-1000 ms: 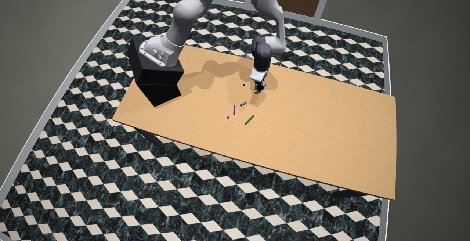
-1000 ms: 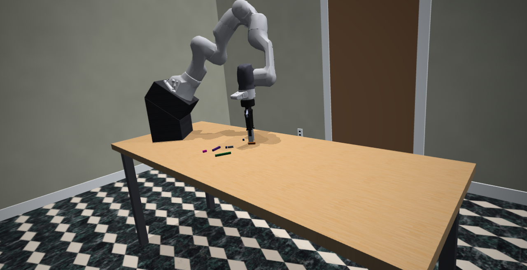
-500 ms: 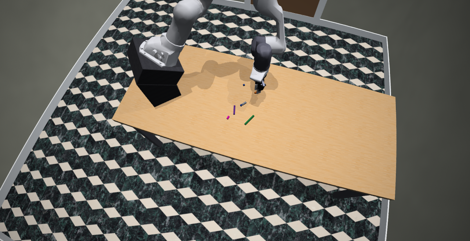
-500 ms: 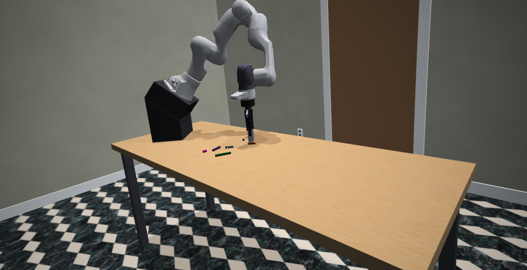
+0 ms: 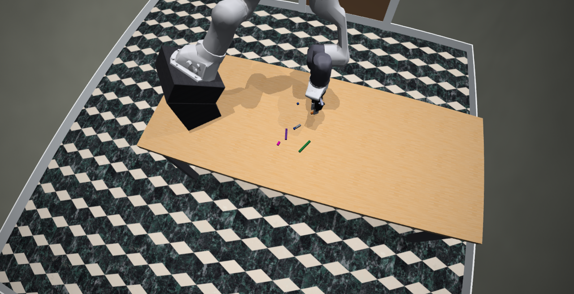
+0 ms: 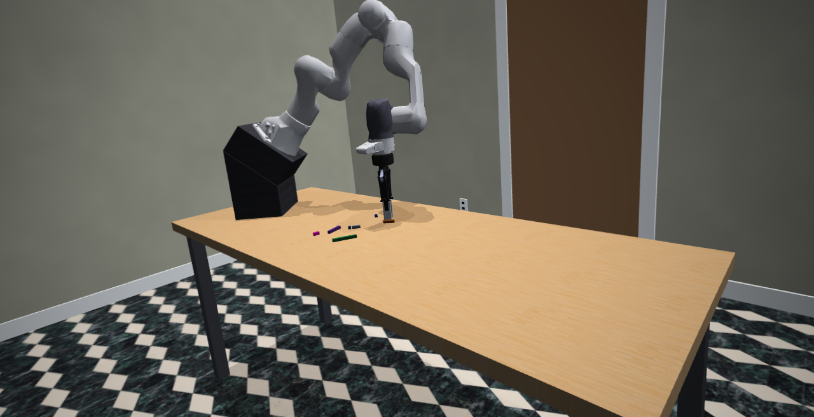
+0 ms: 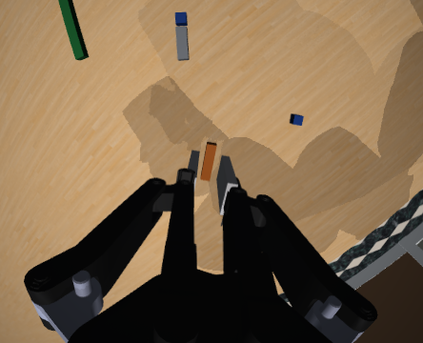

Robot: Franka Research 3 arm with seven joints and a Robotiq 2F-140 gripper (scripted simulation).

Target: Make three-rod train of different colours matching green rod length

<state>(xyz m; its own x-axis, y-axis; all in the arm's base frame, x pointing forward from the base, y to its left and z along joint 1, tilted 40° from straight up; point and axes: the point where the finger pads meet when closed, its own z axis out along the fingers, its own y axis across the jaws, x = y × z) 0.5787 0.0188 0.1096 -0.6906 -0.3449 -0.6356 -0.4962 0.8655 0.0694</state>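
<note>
Now: hand 4 cm above the orange rod. The rest, counted from my hand: purple rod (16 cm to the right, 11 cm behind, 4 cm below); grey rod (10 cm to the right, 6 cm behind, 4 cm below); green rod (20 cm to the right, 4 cm below).
</note>
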